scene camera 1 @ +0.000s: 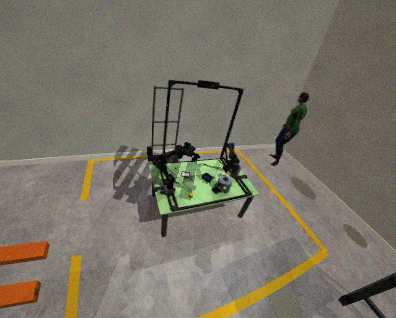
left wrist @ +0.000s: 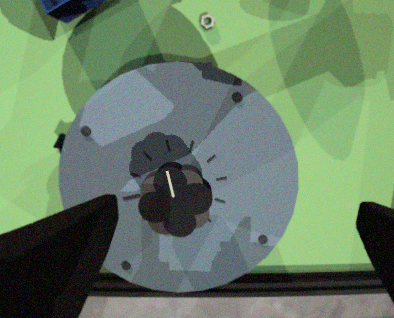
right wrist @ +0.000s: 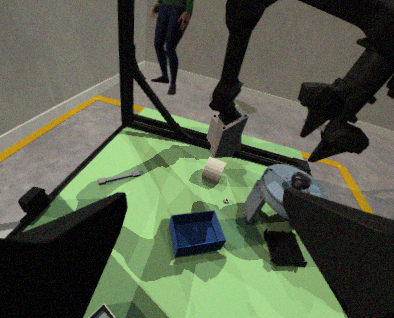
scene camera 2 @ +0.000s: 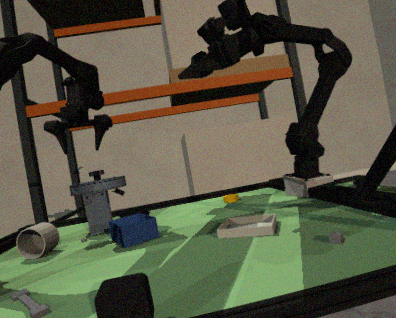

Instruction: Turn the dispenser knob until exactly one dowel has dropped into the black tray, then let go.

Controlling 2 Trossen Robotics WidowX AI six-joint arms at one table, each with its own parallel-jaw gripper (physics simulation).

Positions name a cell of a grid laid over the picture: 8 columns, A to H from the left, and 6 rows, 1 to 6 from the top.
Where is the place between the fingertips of my left gripper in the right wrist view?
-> At G3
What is my right gripper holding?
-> Nothing.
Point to a grey round dispenser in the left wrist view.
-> D3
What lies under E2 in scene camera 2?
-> My right gripper.
